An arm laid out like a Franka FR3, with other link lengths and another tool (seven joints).
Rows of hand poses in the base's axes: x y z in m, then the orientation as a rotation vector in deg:
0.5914, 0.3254, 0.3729, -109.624, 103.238, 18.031
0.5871, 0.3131, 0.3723, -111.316, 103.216, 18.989
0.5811, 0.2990, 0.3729, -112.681, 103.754, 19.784
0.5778, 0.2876, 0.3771, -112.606, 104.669, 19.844
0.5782, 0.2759, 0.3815, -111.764, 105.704, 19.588
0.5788, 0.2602, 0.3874, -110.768, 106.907, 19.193
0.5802, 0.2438, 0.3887, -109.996, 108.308, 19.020
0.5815, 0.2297, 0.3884, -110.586, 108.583, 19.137
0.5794, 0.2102, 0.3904, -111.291, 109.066, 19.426
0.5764, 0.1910, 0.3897, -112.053, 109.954, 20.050
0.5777, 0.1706, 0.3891, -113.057, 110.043, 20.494
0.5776, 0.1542, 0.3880, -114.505, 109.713, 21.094
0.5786, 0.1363, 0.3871, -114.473, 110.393, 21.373
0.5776, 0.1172, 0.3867, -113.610, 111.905, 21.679
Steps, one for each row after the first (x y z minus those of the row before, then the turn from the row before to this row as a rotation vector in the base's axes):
-0.0043, -0.0123, -0.0006, -0.628, 1.086, 1.125
-0.0060, -0.0141, 0.0006, -0.781, 1.196, 0.657
-0.0033, -0.0114, 0.0042, -0.391, 0.505, -0.434
0.0004, -0.0117, 0.0044, -0.121, 0.141, -0.964
0.0006, -0.0157, 0.0059, -0.179, 0.110, -1.144
0.0014, -0.0164, 0.0013, -0.328, 0.431, -1.062
0.0013, -0.0141, -0.0003, -0.430, 0.417, 0.234
-0.0021, -0.0195, 0.0020, -0.530, 0.670, 0.237
-0.0030, -0.0192, -0.0007, -0.634, 1.104, 0.150
0.0013, -0.0204, -0.0006, -0.437, 0.642, 0.592
-0.0001, -0.0164, -0.0011, -0.416, 0.657, 1.033
0.0010, -0.0179, -0.0009, -0.228, 0.514, -0.263
-0.0010, -0.0191, -0.0004, -0.189, 0.698, -1.065

